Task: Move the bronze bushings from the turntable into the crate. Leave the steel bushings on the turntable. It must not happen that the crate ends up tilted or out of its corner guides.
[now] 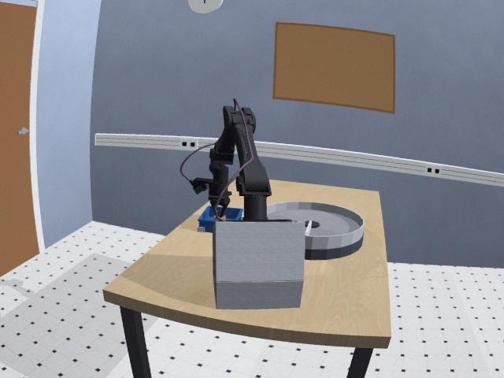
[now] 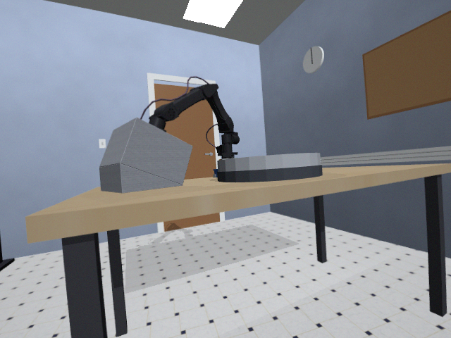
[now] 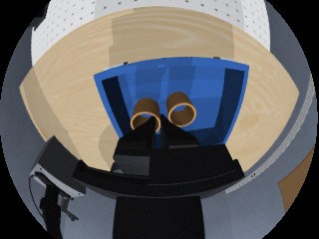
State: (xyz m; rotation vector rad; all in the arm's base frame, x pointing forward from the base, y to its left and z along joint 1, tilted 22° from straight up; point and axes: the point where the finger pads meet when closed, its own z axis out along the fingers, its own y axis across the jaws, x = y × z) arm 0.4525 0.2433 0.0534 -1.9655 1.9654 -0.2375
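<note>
Right now the blue crate is 30 mm ahead of my hand and 20 mm below it. From my hand the other things lie so: grey turntable (360 mm to the right, 20 mm ahead).
</note>
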